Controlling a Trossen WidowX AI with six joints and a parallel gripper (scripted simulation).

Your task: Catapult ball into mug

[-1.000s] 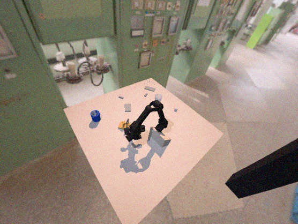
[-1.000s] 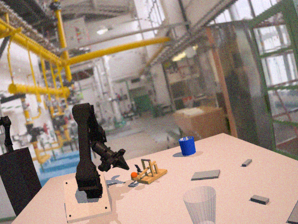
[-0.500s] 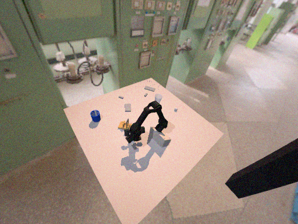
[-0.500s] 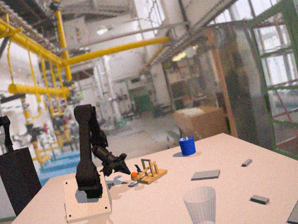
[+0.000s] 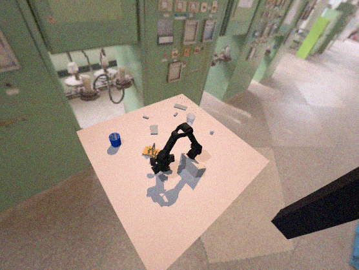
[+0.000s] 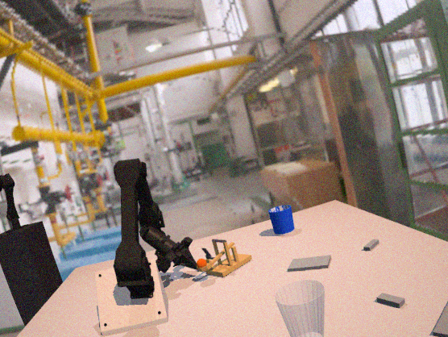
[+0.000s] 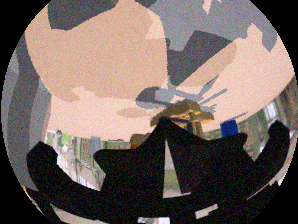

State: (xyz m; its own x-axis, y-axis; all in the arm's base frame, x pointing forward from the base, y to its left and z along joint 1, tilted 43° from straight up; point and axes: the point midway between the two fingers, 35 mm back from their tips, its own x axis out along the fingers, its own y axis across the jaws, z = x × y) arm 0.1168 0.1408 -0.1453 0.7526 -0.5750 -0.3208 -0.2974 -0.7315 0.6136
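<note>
My gripper tip is 4 cm to the left of the orange ball, 3 cm below it and 2 cm short of it. Round my gripper tip: wooden catapult 6 cm ahead, 2 cm above, 1 cm to the left; blue mug 34 cm ahead, 25 cm to the left; clear cup 49 cm to the right, 24 cm ahead.
</note>
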